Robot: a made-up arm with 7 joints. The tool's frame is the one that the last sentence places.
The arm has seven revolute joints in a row. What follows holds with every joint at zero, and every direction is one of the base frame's. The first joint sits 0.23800 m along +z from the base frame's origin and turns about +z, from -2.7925 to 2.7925 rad. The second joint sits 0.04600 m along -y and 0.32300 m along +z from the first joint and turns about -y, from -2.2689 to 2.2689 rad. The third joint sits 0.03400 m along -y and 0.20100 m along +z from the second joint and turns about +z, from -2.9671 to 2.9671 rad. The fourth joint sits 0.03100 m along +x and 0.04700 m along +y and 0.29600 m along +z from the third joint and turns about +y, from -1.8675 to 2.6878 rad. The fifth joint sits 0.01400 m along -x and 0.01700 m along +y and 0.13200 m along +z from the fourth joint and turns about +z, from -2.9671 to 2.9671 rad. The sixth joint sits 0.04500 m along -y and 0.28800 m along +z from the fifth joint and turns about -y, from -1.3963 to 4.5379 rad. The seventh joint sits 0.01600 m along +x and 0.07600 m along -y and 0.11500 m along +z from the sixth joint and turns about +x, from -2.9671 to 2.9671 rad. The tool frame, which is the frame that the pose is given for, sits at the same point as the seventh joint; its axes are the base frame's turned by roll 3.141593, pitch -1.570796 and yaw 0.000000 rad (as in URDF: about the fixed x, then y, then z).
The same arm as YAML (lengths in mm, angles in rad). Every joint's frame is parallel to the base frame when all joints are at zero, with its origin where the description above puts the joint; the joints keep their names.
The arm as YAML. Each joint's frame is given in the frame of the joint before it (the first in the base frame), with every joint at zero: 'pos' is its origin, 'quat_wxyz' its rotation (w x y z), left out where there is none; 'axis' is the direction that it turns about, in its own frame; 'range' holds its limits. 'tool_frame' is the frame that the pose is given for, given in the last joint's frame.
length_unit: mm
angle_unit: rad
joints:
  - joint: joint 1
    pos: [0.0, 0.0, 238.0]
    axis: [0.0, 0.0, 1.0]
    range: [-2.7925, 2.7925]
  - joint: joint 2
    pos: [0.0, -46.0, 323.0]
    axis: [0.0, -1.0, 0.0]
    range: [-2.2689, 2.2689]
  - joint: joint 3
    pos: [0.0, -34.0, 201.0]
    axis: [0.0, 0.0, 1.0]
    range: [-2.9671, 2.9671]
  - joint: joint 4
    pos: [31.0, 47.0, 296.0]
    axis: [0.0, 1.0, 0.0]
    range: [-1.8675, 2.6878]
  - joint: joint 5
    pos: [-14.0, 17.0, 132.0]
    axis: [0.0, 0.0, 1.0]
    range: [-2.9671, 2.9671]
  - joint: joint 6
    pos: [0.0, -45.0, 288.0]
    axis: [0.0, -1.0, 0.0]
    range: [-1.3963, 4.5379]
  - joint: joint 7
    pos: [16.0, -76.0, 115.0]
    axis: [1.0, 0.0, 0.0]
    range: [-2.9671, 2.9671]
tool_frame:
  pos: [0.0, 0.0, 0.0]
  quat_wxyz: [0.0, 0.707107, 0.0, 0.707107]

